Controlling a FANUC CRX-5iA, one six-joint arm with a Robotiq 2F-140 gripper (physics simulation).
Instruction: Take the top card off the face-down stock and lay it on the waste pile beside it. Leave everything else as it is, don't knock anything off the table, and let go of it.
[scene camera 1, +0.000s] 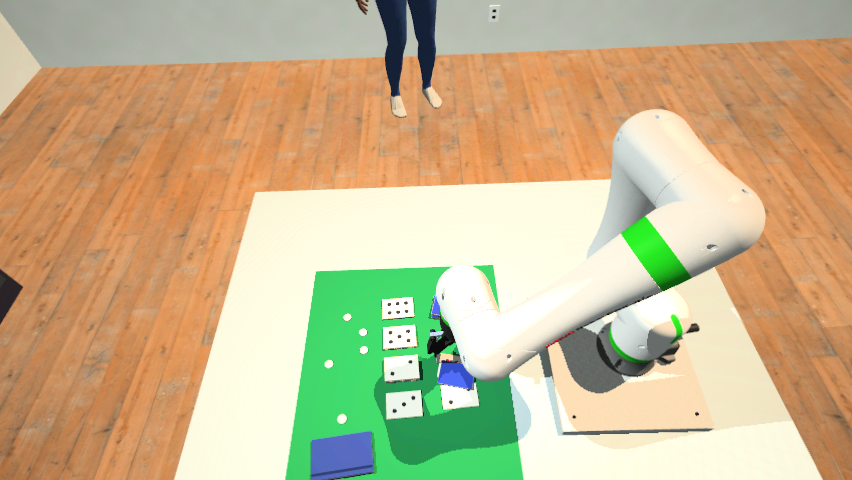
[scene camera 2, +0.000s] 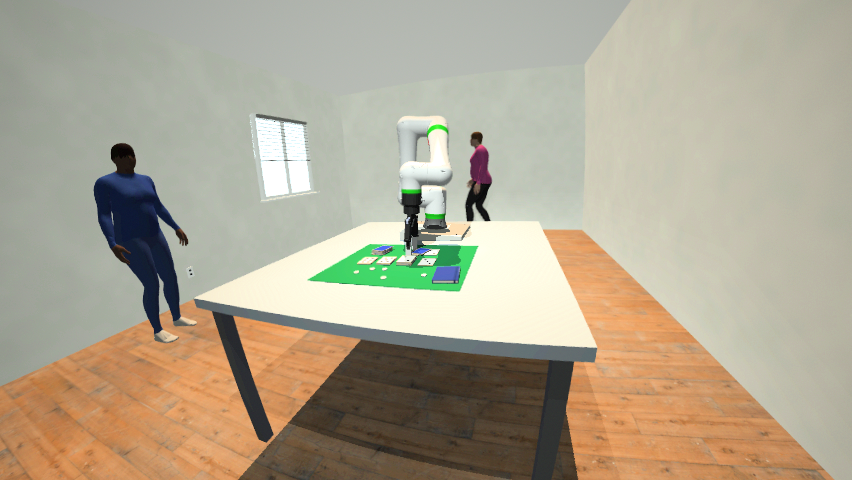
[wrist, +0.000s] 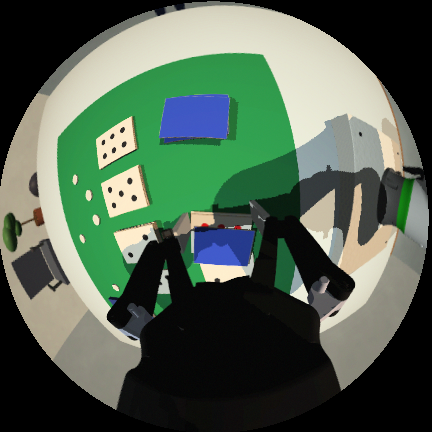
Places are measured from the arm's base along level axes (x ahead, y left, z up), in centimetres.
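Pixels of known places: gripper, fingertip midpoint: (scene camera 1: 456, 357) (scene camera 2: 411, 252) (wrist: 219, 214); arm's base, link origin: (scene camera 1: 625, 348) (scene camera 2: 435, 226) (wrist: 386, 196).
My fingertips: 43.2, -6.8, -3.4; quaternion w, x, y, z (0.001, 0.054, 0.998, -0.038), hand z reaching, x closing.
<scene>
For each thing: its middle in the pictures, then the offset to it from my fingertips, as dx, dy, dz. Level surfaces: height alone.
- face-down blue stock, body centre: (wrist: 193, 115) (scene camera 1: 449, 306) (scene camera 2: 383, 248) -1.0, -14.3, +2.0
- waste pile, body centre: (wrist: 220, 235) (scene camera 1: 455, 368) +0.8, +3.0, +0.6
- blue card, body centre: (wrist: 222, 247) (scene camera 1: 456, 374) (scene camera 2: 421, 251) +1.0, +4.9, +0.9
- white dotted card, body centre: (wrist: 228, 271) (scene camera 1: 459, 395) +1.3, +10.2, +0.3
- green mat, surface height: dz +0.1
- six, body centre: (wrist: 113, 142) (scene camera 1: 397, 308) (scene camera 2: 367, 260) +13.2, -17.5, +0.6
- five, body centre: (wrist: 121, 193) (scene camera 1: 399, 336) (scene camera 2: 386, 260) +14.0, -8.4, +0.9
- blue book, body centre: (scene camera 1: 342, 456) (scene camera 2: 446, 274) +31.3, +19.2, +0.7
The face-down blue stock (scene camera 1: 435, 307) (scene camera 2: 382, 249) (wrist: 195, 117) sits at the back right of the green mat. The waste pile (scene camera 1: 447, 358) (wrist: 210, 218), face up with red dots, lies nearer. A blue card (scene camera 1: 456, 375) (scene camera 2: 421, 251) (wrist: 223, 250) lies askew over the pile's near part and partly over a white dotted card (scene camera 1: 459, 399) (wrist: 222, 274). My gripper (scene camera 2: 408, 253) (wrist: 219, 214) is low over the pile, its pads against the pile's two short ends, shut on it. Whether the pads also touch the blue card is unclear. In scene camera 1 the arm hides most of the gripper.
The green mat (scene camera 1: 333, 292) (scene camera 2: 333, 275) holds a column of dotted cards, including a six (scene camera 1: 397, 308) (wrist: 116, 143) and a five (scene camera 1: 399, 337) (wrist: 125, 191) left of the gripper. Small white discs lie further left. A blue book (scene camera 1: 342, 454) (scene camera 2: 446, 274) lies at the near left.
</scene>
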